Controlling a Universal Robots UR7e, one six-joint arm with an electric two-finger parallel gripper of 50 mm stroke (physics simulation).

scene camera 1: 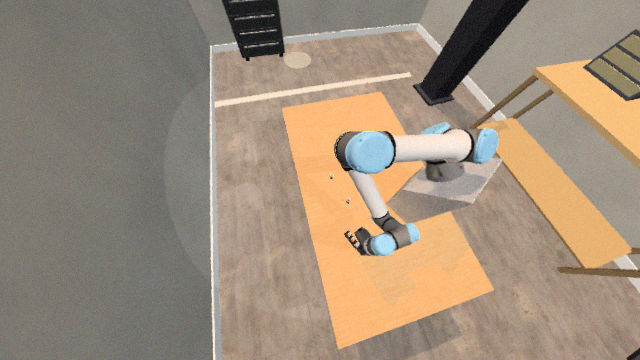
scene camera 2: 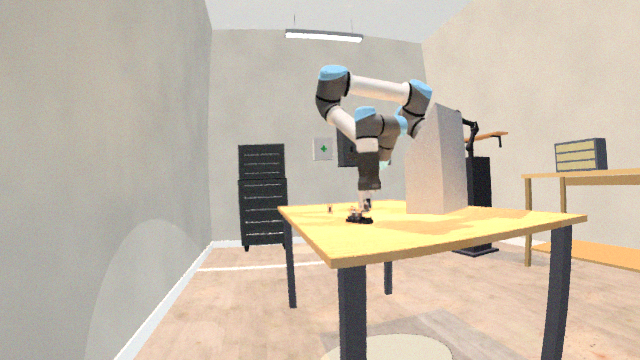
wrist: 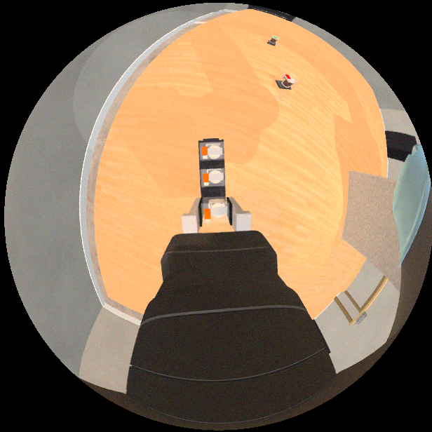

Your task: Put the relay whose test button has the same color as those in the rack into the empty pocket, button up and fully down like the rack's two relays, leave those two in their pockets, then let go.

Note:
I see my gripper (scene camera 2: 365,208) and a relay (wrist: 214,209).
My gripper shows as well in the wrist view (wrist: 214,206).

